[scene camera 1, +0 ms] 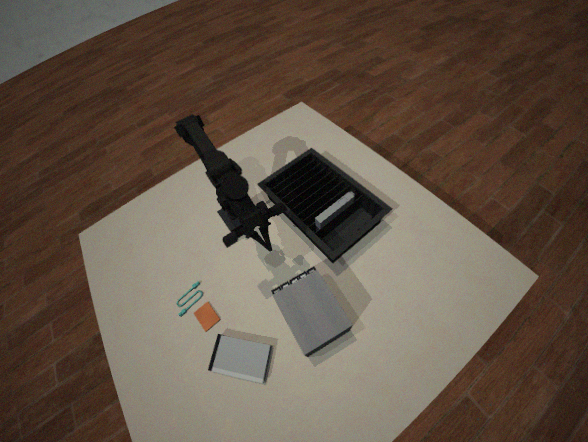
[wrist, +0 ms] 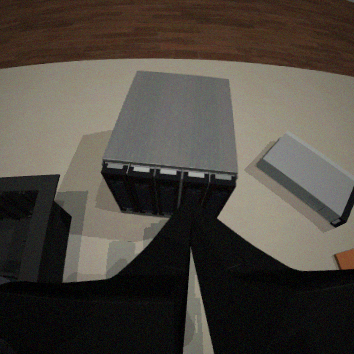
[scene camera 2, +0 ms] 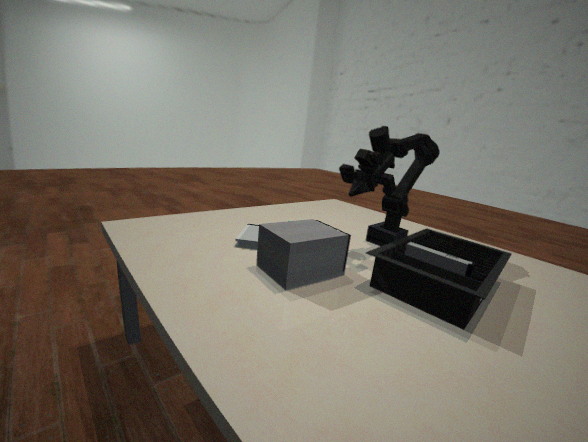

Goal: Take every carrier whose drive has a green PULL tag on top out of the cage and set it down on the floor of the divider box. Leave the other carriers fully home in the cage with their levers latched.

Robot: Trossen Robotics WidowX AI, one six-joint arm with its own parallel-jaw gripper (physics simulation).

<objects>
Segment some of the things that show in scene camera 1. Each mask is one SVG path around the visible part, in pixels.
The gripper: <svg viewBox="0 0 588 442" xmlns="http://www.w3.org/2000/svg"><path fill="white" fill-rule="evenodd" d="M231 207L243 228L236 232L232 231L224 236L222 241L227 248L238 241L239 237L246 235L246 238L253 238L271 252L272 246L268 232L268 226L271 223L268 219L287 210L285 205L279 202L268 209L264 201L254 205L251 198L247 197ZM255 227L259 226L259 230L264 240L260 237L257 231L254 231Z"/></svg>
A flat grey-white slab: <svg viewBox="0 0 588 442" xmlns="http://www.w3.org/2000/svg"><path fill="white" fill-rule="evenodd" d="M218 334L208 370L258 383L265 383L272 346Z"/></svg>
</objects>
